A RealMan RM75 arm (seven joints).
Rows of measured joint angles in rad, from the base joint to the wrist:
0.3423 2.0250 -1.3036 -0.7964 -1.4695 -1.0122 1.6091
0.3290 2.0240 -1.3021 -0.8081 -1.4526 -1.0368 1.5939
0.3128 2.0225 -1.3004 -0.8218 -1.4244 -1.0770 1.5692
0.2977 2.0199 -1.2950 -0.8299 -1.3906 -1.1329 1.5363
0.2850 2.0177 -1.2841 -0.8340 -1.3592 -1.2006 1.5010
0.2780 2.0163 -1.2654 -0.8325 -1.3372 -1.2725 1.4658
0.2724 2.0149 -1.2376 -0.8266 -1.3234 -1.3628 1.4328
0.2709 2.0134 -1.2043 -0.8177 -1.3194 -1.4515 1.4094
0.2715 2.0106 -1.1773 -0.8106 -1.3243 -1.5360 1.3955
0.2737 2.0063 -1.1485 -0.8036 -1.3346 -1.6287 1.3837
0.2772 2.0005 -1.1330 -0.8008 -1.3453 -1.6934 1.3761
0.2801 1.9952 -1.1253 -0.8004 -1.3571 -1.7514 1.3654
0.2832 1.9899 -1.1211 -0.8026 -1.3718 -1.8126 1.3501
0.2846 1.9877 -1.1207 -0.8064 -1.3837 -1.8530 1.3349
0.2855 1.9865 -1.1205 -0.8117 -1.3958 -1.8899 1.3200
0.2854 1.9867 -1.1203 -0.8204 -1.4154 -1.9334 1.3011
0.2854 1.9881 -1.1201 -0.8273 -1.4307 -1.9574 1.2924
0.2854 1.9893 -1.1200 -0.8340 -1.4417 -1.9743 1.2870
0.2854 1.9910 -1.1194 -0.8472 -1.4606 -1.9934 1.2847
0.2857 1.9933 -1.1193 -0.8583 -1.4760 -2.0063 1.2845
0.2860 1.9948 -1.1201 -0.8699 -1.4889 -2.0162 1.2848
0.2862 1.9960 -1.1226 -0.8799 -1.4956 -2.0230 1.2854
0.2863 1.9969 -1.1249 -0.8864 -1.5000 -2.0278 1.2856
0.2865 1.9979 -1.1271 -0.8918 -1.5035 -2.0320 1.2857
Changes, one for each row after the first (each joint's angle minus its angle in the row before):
-0.0133 -0.0010 0.0015 -0.0117 0.0169 -0.0246 -0.0152
-0.0162 -0.0015 0.0017 -0.0137 0.0282 -0.0402 -0.0247
-0.0151 -0.0026 0.0054 -0.0081 0.0338 -0.0559 -0.0329
-0.0127 -0.0022 0.0109 -0.0041 0.0314 -0.0677 -0.0353
-0.0070 -0.0014 0.0187 0.0015 0.0220 -0.0719 -0.0352
-0.0056 -0.0014 0.0278 0.0059 0.0138 -0.0903 -0.0330
-0.0015 -0.0015 0.0333 0.0089 0.0040 -0.0887 -0.0234
0.0006 -0.0028 0.0270 0.0071 -0.0049 -0.0845 -0.0139
0.0022 -0.0043 0.0288 0.0070 -0.0103 -0.0927 -0.0118
0.0035 -0.0058 0.0155 0.0028 -0.0107 -0.0647 -0.0076
0.0029 -0.0053 0.0077 0.0004 -0.0118 -0.0580 -0.0107
0.0031 -0.0053 0.0042 -0.0022 -0.0147 -0.0612 -0.0153
0.0014 -0.0022 0.0004 -0.0038 -0.0119 -0.0404 -0.0152
0.0009 -0.0012 0.0002 -0.0053 -0.0121 -0.0369 -0.0149
-0.0001 0.0002 0.0002 -0.0087 -0.0196 -0.0435 -0.0189
0.0000 0.0014 0.0002 -0.0069 -0.0153 -0.0240 -0.0087
0.0000 0.0012 0.0001 -0.0067 -0.0110 -0.0169 -0.0054
0.0000 0.0017 0.0006 -0.0132 -0.0189 -0.0191 -0.0023
0.0003 0.0023 0.0001 -0.0111 -0.0154 -0.0129 -0.0002
0.0003 0.0015 -0.0008 -0.0116 -0.0129 -0.0099 0.0003
0.0002 0.0012 -0.0025 -0.0100 -0.0067 -0.0068 0.0006
0.0001 0.0009 -0.0023 -0.0065 -0.0044 -0.0048 0.0002
0.0002 0.0010 -0.0022 -0.0054 -0.0035 -0.0042 0.0001

